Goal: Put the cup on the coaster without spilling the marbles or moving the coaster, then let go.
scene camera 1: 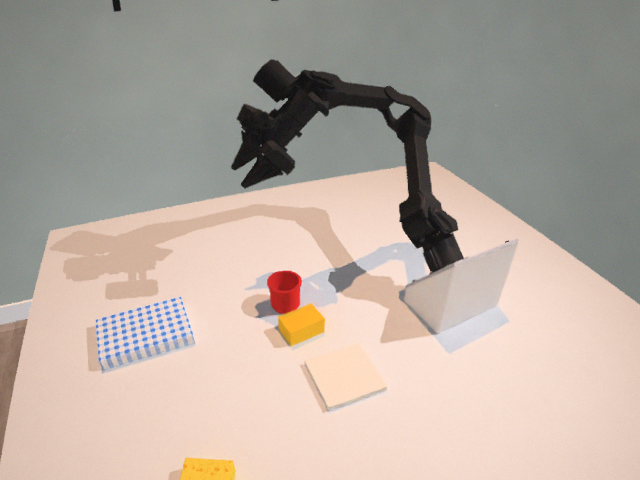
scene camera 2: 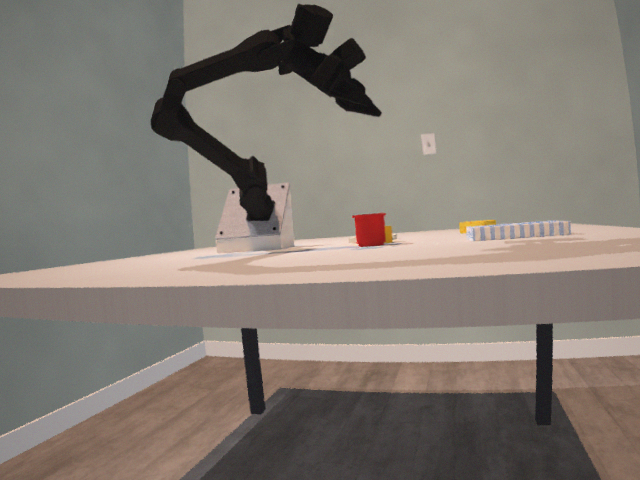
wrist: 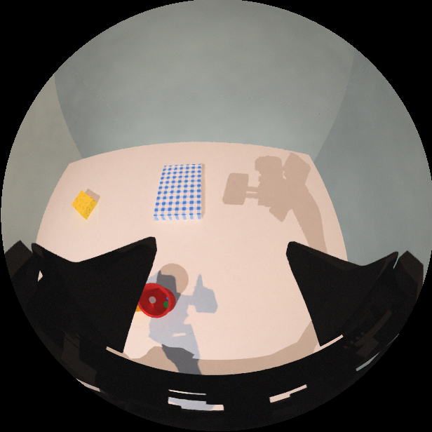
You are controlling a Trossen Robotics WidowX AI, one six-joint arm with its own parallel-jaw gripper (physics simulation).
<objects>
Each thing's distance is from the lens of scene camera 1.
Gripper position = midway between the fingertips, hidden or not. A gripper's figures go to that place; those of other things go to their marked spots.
my gripper (scene camera 1: 237, 177): 0.83 m
red cup (scene camera 1: 284, 286): 0.89 m
blue-checked slab (scene camera 1: 150, 330): 0.85 m
orange block (scene camera 1: 306, 322): 0.79 m
The marked spots on the red cup and the orange block are 0.13 m apart.
</objects>
